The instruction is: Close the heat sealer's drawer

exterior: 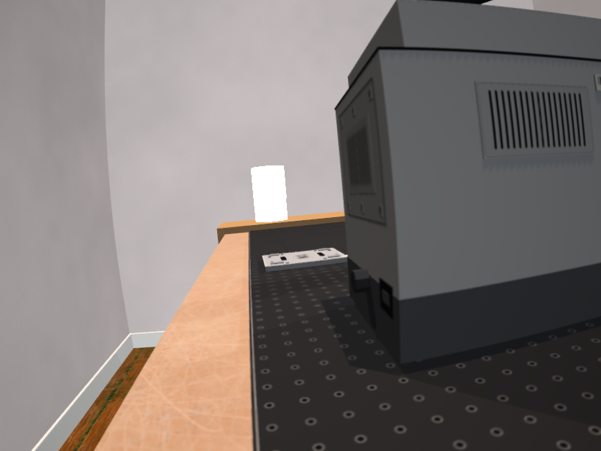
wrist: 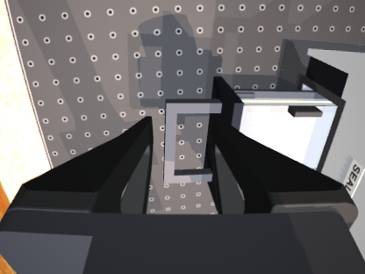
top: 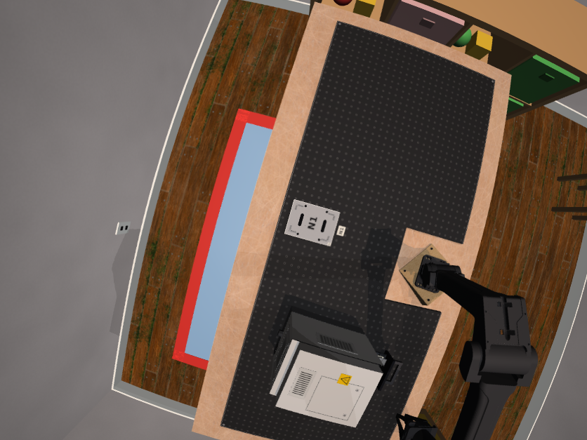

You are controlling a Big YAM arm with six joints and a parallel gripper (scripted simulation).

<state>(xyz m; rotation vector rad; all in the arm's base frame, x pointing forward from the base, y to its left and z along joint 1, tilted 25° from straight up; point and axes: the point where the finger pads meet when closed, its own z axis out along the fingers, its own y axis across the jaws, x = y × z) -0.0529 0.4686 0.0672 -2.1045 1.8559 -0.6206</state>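
The plate lies 13 cm ahead of my hand, 8 cm to the right of it and 12 cm below it.
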